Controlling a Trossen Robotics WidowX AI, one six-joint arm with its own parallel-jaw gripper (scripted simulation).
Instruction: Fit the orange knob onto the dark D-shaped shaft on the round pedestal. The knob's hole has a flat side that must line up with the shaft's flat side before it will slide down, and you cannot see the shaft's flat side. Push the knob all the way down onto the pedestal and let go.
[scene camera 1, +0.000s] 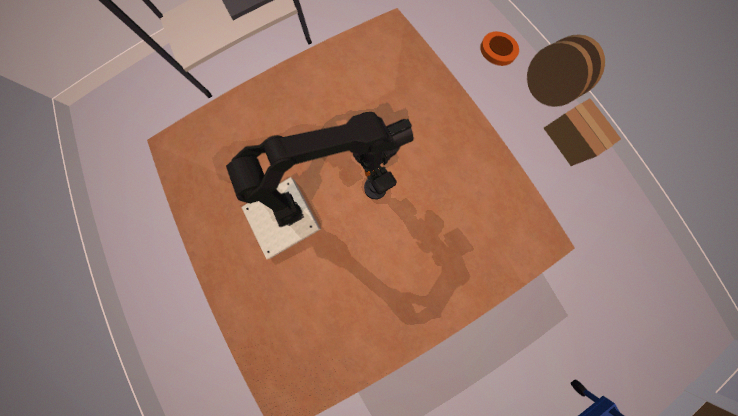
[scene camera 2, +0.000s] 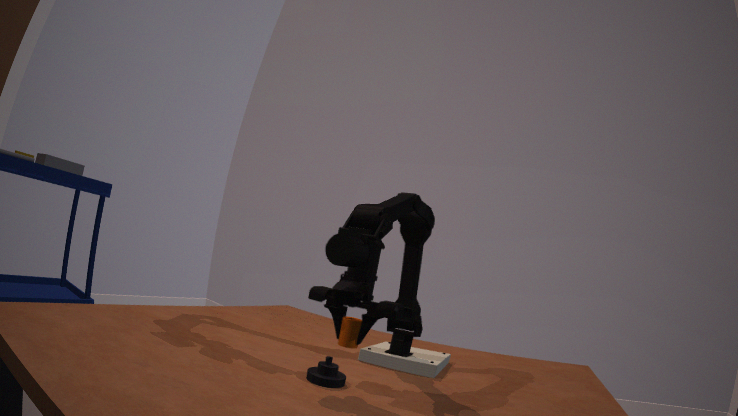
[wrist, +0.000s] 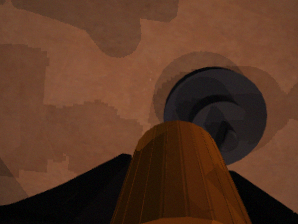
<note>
The gripper (scene camera 2: 348, 341) carries an orange knob (wrist: 176, 165). Also in view: a dark round pedestal (wrist: 226, 104).
The gripper also shows in scene camera 1 (scene camera 1: 370, 171) and in the wrist view (wrist: 176, 172).
</note>
